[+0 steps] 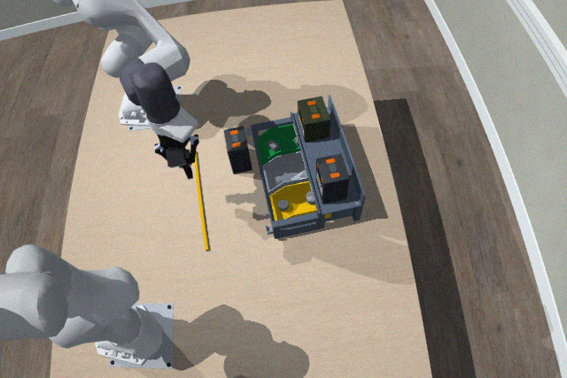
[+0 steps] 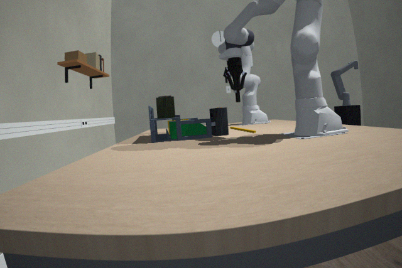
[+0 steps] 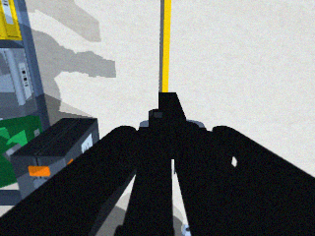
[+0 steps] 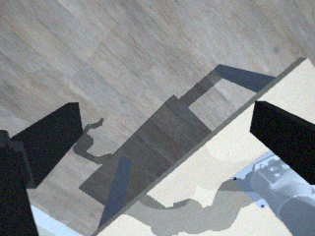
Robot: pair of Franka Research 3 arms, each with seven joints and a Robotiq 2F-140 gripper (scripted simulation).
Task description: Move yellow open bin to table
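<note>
The yellow bin is 32 cm ahead of my left hand, 7 cm to the right of it and 15 cm below it. From my left hand the other things lie so: blue-grey shelf: 33 cm ahead, 4 cm to the left, 12 cm below; grey bin: 30 cm ahead, 4 cm to the left, 15 cm below; thin yellow bar: 1 cm to the left, 18 cm below.
</note>
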